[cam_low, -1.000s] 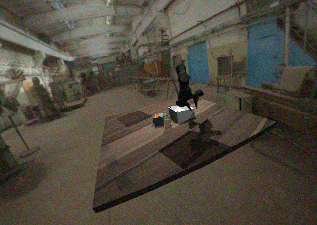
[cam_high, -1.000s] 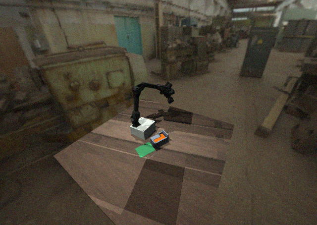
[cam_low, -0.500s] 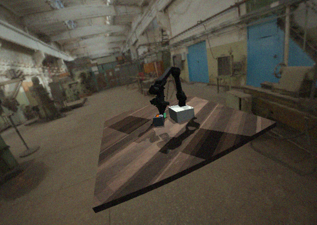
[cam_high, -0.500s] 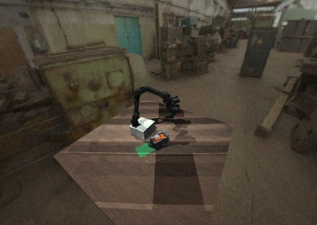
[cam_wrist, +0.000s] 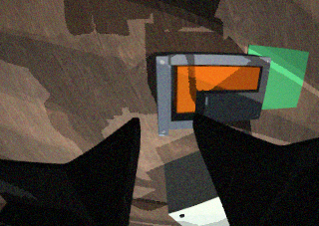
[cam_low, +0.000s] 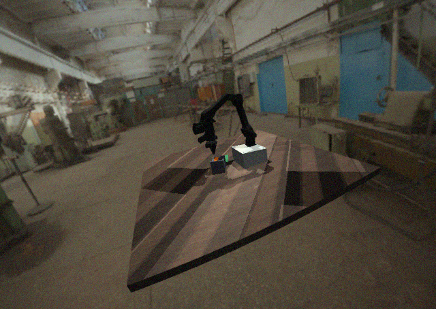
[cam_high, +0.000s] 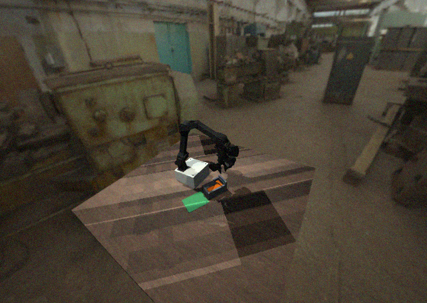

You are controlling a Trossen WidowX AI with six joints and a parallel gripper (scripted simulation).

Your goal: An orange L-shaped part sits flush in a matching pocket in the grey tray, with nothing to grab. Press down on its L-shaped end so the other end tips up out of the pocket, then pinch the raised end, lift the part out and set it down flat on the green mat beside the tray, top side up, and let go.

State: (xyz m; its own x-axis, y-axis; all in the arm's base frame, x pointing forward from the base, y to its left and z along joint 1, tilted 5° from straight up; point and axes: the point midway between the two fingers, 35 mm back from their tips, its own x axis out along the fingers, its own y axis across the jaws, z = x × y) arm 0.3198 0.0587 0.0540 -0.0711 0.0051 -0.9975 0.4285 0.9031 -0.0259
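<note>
The orange L-shaped part lies 10 cm below my gripper tip, 5 cm to the right of it and 3 cm behind it. Round my gripper tip: green mat: 20 cm to the right, 16 cm below, 10 cm behind.
</note>
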